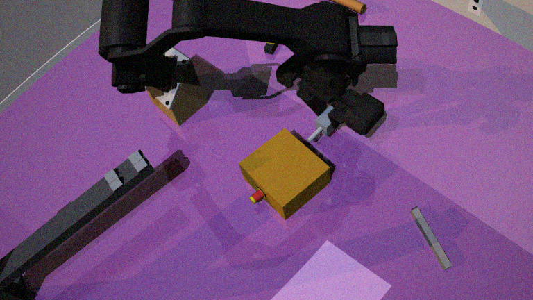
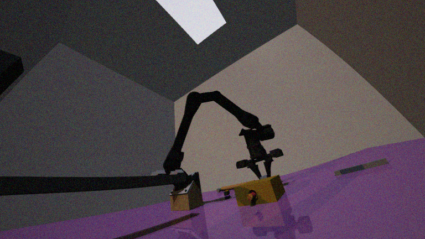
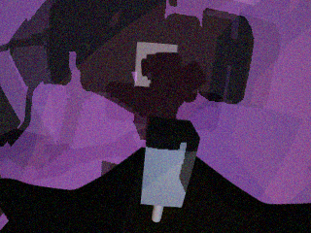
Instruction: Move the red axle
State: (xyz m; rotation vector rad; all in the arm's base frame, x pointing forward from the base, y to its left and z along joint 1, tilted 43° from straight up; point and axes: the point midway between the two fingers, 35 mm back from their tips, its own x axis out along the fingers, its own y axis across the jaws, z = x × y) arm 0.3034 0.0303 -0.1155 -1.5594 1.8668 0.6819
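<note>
Now: gripper tip 10 mm past the orange beam, 120 mm to the left of it and 10 mm above it. The rest, counted from my gripper tip: grey bar (260 mm ahead, 90 mm to the right, 30 mm below); yellow hand tool (240 mm behind, 160 mm to the left, 20 mm below).
</note>
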